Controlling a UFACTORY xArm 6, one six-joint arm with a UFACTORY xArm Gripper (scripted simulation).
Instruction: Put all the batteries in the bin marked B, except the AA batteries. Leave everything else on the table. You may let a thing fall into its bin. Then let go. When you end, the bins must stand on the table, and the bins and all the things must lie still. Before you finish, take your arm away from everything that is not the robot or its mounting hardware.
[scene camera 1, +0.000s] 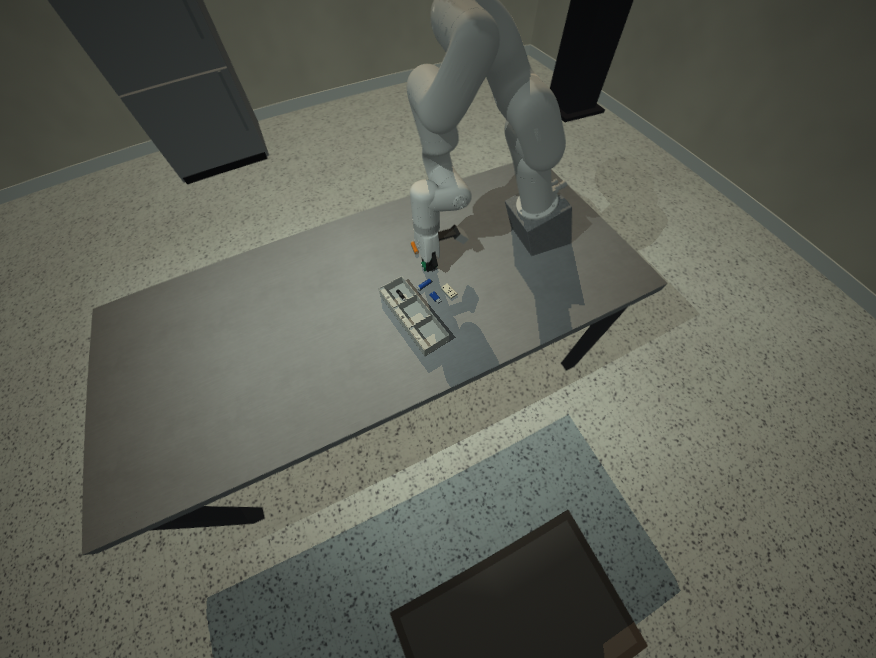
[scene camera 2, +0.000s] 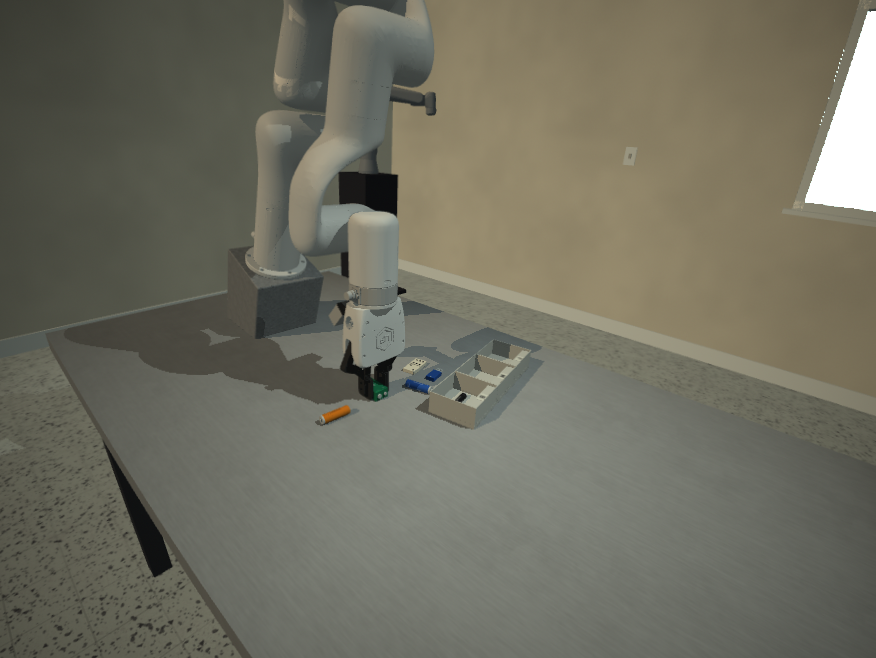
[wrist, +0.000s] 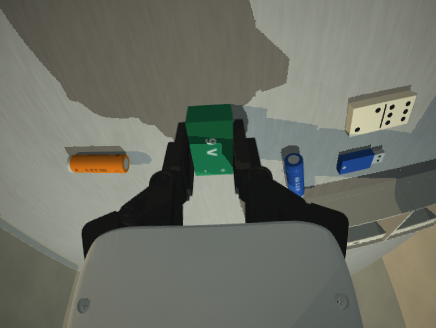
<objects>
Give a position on a blue USB stick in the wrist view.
At 359, 160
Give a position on a green block battery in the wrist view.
At 209, 128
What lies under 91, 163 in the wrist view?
An orange cylindrical battery.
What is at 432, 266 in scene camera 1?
My gripper.
</objects>
